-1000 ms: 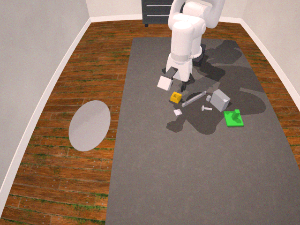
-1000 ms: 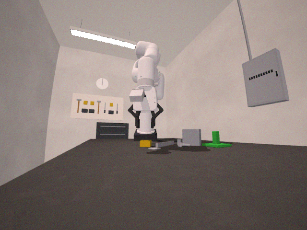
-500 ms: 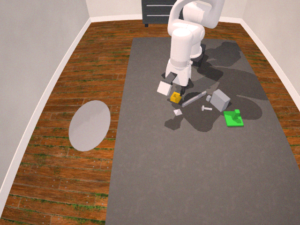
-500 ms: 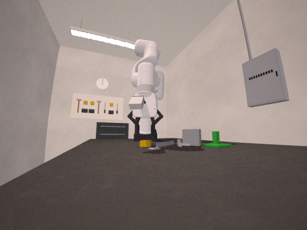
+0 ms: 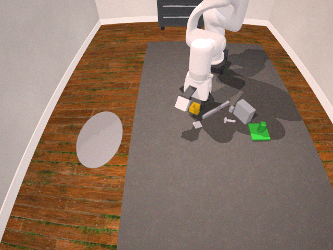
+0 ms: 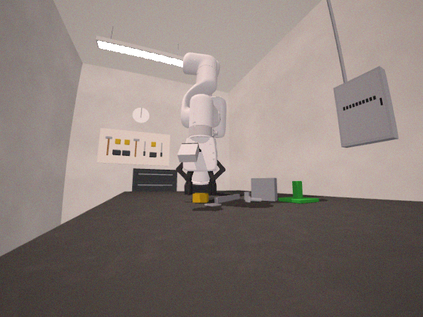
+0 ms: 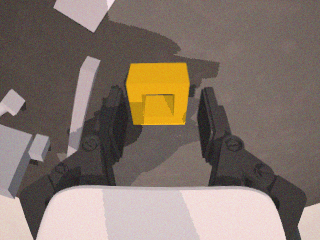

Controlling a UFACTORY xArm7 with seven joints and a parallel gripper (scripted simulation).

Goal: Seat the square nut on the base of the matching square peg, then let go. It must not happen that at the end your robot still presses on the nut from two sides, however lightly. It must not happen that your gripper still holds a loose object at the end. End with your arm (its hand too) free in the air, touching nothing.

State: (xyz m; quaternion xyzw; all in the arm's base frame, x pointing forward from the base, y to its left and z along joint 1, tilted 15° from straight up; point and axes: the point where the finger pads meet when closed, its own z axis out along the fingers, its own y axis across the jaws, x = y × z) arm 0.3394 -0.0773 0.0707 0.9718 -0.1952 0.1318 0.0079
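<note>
Right now the grey block is 2 cm ahead of my hand and 21 cm to the left of it. The rest, counted from my hand: bolt 5 cm ahead, 14 cm to the left, 3 cm below; flat square 8 cm ahead, 1 cm to the left, 4 cm below; grey bar 1 cm behind, 9 cm to the left, 3 cm below.
</note>
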